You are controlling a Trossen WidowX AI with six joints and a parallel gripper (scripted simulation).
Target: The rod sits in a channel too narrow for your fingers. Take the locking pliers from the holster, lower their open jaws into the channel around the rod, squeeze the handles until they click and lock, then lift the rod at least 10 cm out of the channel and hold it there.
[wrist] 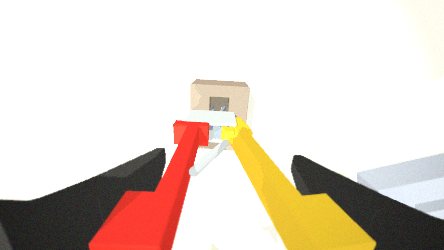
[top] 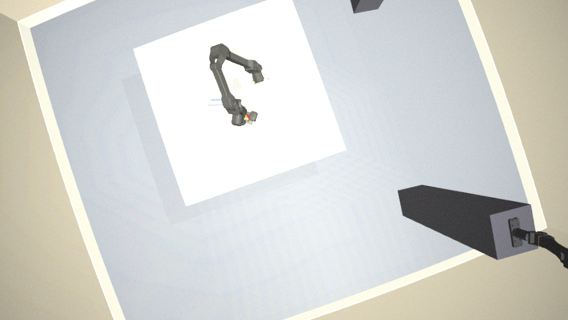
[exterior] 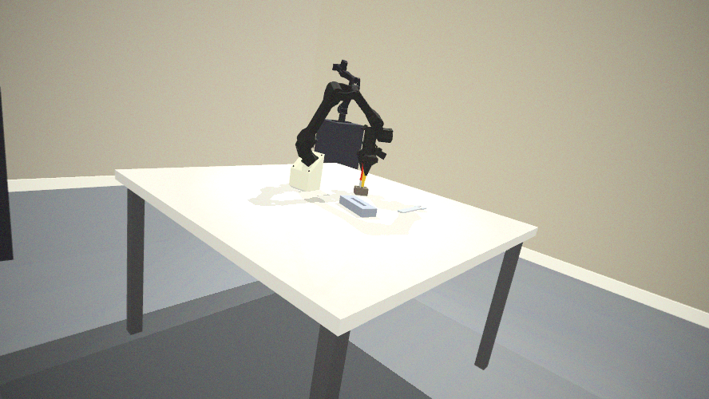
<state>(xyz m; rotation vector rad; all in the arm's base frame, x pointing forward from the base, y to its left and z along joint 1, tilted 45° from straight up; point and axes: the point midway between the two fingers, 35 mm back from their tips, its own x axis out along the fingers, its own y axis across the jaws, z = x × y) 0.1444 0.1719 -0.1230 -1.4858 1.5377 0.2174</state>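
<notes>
My gripper tip is now 19 cm to the left of the channel block, 19 cm short of it and 8 cm above it. Also, from my gripper tip: brown holster: 9 cm below, 1 cm behind; rod: 25 cm ahead, 11 cm to the left, 10 cm below.
</notes>
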